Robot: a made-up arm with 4 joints.
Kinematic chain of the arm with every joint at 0, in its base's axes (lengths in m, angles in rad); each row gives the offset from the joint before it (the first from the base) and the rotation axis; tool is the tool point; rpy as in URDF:
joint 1: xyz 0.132 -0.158 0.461 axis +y
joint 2: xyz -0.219 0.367 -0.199 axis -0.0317 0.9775 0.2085
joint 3: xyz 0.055 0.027 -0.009 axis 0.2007 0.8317 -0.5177
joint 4: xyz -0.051 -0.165 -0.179 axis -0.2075 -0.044 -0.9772
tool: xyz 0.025 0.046 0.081 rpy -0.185 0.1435 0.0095
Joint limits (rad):
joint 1: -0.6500..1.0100
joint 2: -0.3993..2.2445
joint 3: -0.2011..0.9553
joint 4: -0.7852..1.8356
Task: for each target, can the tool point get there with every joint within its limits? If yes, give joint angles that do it. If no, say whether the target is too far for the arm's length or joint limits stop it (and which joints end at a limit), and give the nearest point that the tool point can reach.
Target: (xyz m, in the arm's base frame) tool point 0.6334 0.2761 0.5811
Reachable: no: joint limits stop it (at a limit: joint 1, joint 2, joint 3) | nearest point 0.2083 0.0798 0.1897 | short by 0.610 m
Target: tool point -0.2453 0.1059 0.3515
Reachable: yes | joints 0.3949 0.8758 0.6133 0.9468
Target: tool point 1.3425 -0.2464 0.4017
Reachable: no: too far | nearest point 0.2125 0.0563 0.1749 | short by 1.192 m
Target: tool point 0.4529 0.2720 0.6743
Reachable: no: joint limits stop it (at a limit: joint 1, joint 3, joint 4) | nearest point -0.0594 0.1580 0.5548 | short by 0.538 m
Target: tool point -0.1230 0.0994 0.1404
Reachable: yes | joints -0.0917 1.2646 -0.0130 0.5627
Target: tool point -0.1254 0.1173 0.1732
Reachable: yes | joints -0.1224 0.9227 0.2395 -0.2504
